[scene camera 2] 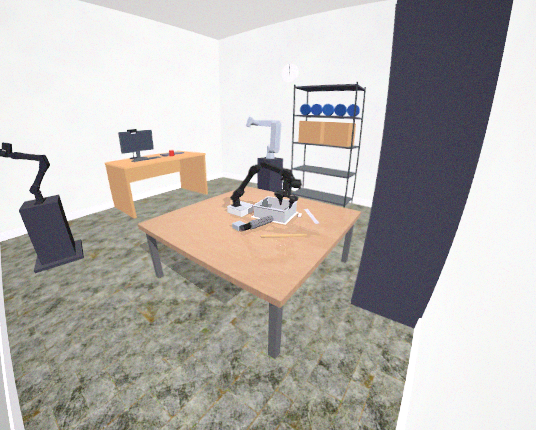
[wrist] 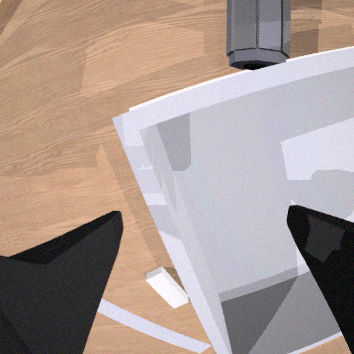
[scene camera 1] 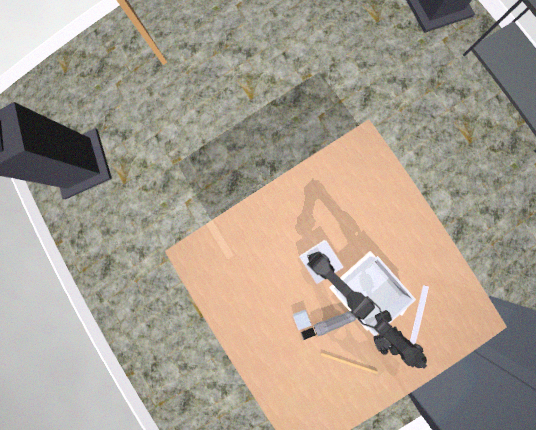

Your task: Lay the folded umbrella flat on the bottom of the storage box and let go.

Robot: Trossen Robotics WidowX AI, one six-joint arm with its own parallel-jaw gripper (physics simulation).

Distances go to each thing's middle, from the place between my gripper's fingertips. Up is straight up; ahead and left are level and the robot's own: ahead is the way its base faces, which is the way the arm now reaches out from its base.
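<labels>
Measured from my hand, the white storage box [scene camera 1: 372,278] is 13 cm behind it, 3 cm to the left of it and 6 cm below it.
</labels>
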